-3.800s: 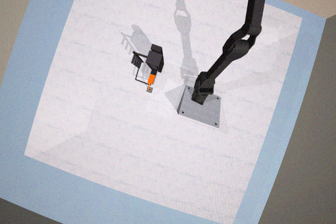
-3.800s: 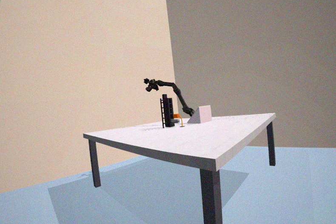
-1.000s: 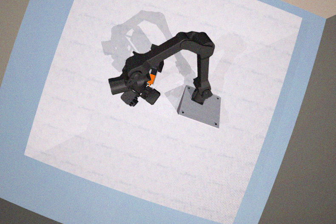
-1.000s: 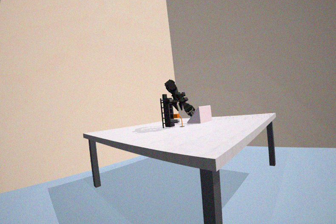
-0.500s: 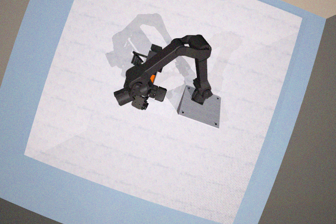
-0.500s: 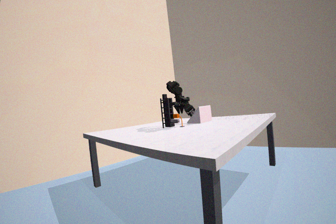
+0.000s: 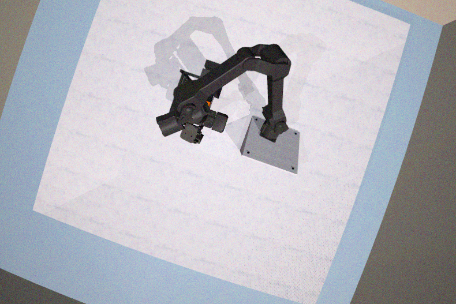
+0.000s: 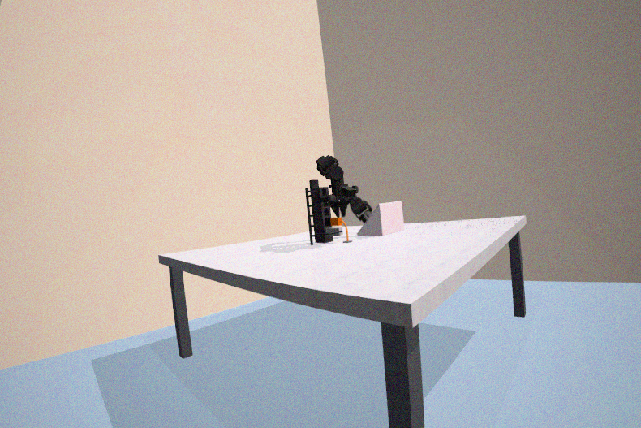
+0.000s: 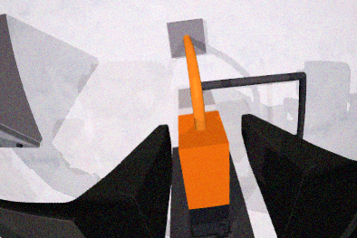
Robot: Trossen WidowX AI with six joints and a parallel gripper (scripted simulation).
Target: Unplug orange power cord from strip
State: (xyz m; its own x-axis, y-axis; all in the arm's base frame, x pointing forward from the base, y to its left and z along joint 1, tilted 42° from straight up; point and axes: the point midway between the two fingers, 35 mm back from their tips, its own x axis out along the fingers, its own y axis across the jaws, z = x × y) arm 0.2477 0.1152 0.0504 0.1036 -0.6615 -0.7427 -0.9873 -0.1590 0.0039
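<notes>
My gripper tip is 50 mm to the left of the orange plug, 10 mm short of it and 10 mm above it.
</notes>
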